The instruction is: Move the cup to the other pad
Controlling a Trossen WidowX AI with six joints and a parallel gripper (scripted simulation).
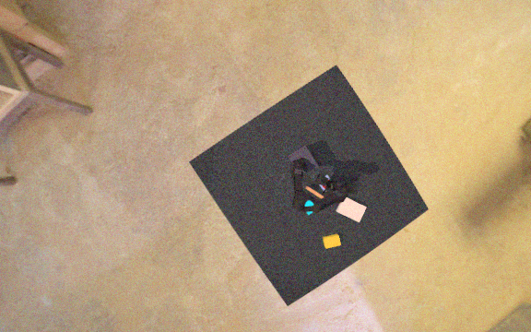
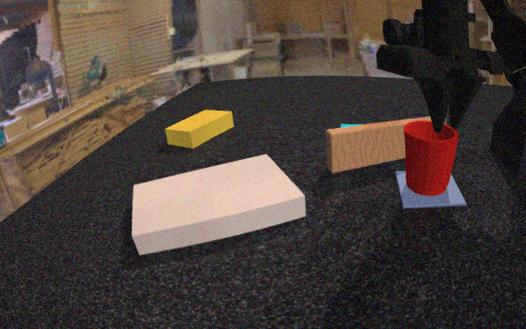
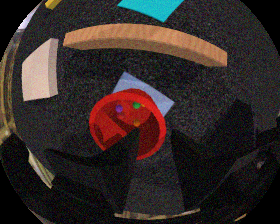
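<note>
Right now the red cup is 3 cm below my gripper tip, 2 cm ahead of it and 1 cm to the left of it. Also, from my gripper tip: pale blue pad 8 cm below, 2 cm to the left, 2 cm ahead; then cyan pad 16 cm to the right, 12 cm ahead, 8 cm below; then wooden block 7 cm to the right, 7 cm ahead, 5 cm below.
</note>
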